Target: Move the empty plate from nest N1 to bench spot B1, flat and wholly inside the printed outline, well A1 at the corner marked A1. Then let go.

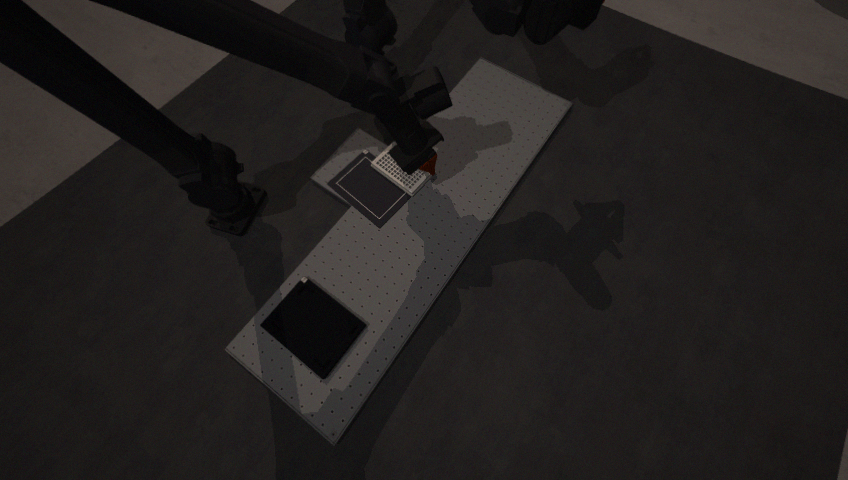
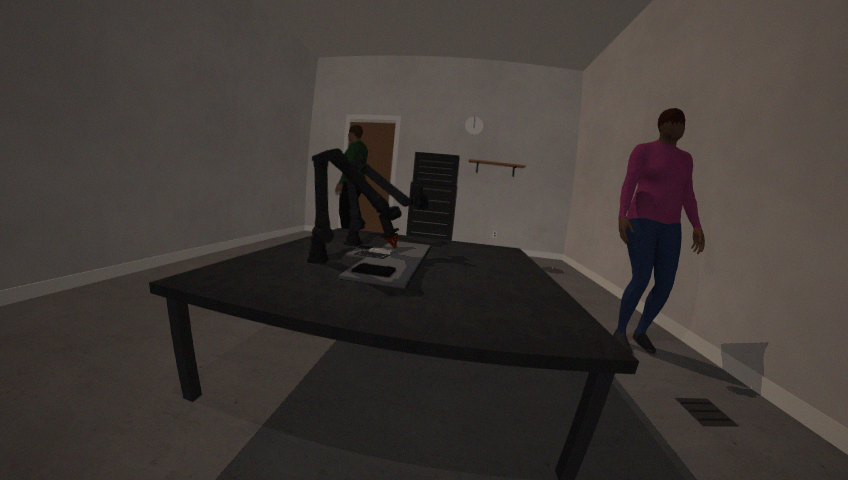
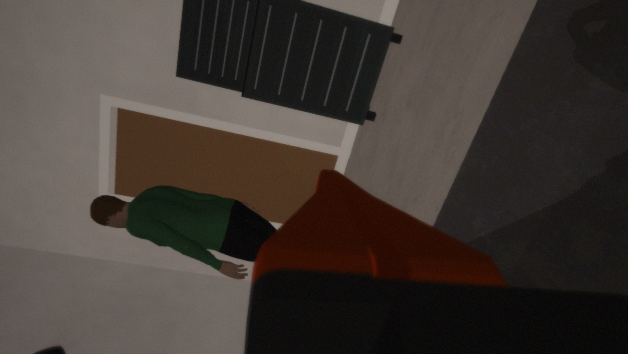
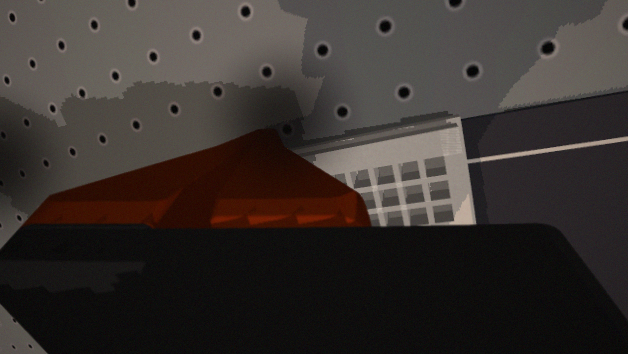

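Where they show: left gripper, fingertip midpoint: (image 2: 426,201) (image 3: 326,183); right gripper, fingertip midpoint: (image 1: 432,173) (image 2: 395,248) (image 4: 268,145); left arm's base, link origin: (image 2: 352,243); right arm's base, link origin: (image 1: 238,208) (image 2: 317,259).
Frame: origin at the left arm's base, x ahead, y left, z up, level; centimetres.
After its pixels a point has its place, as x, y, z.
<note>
The white well plate (image 1: 398,170) {25.1, -20.4, 2.7} (image 4: 408,175) {29.7, -21.3, 2.2} lies on the grey perforated board (image 1: 504,137) {39.7, 3.0, 1.3} (image 4: 131,53) {38.0, -10.7, 1.3}. It overlaps a corner of the dark pad with the white printed outline (image 1: 359,196) {21.6, -30.6, 1.5} (image 4: 549,149) {29.3, -26.3, 1.5}. My right gripper (image 1: 428,164) {32.4, -17.2, 4.2} (image 2: 392,240) {32.4, -17.2, 4.2} (image 4: 268,145) {32.4, -17.2, 4.2} is shut, with its red fingers together low at the plate's edge. I see nothing between them. Part of the plate is hidden behind it. My left gripper (image 3: 326,183) {42.5, 20.6, 30.8} (image 2: 417,196) {42.5, 20.6, 30.8} is shut and empty. It is raised above the far end of the board and points towards the room's back wall.
A plain black square pad (image 1: 314,327) {33.6, -57.7, 2.5} (image 2: 373,270) {33.7, -60.8, 2.5} lies at the board's near end, with a small white mark at one corner. A person in magenta (image 2: 656,179) walks to the right of the table. A person in green (image 2: 354,154) (image 3: 175,220) stands by the door behind the arms.
</note>
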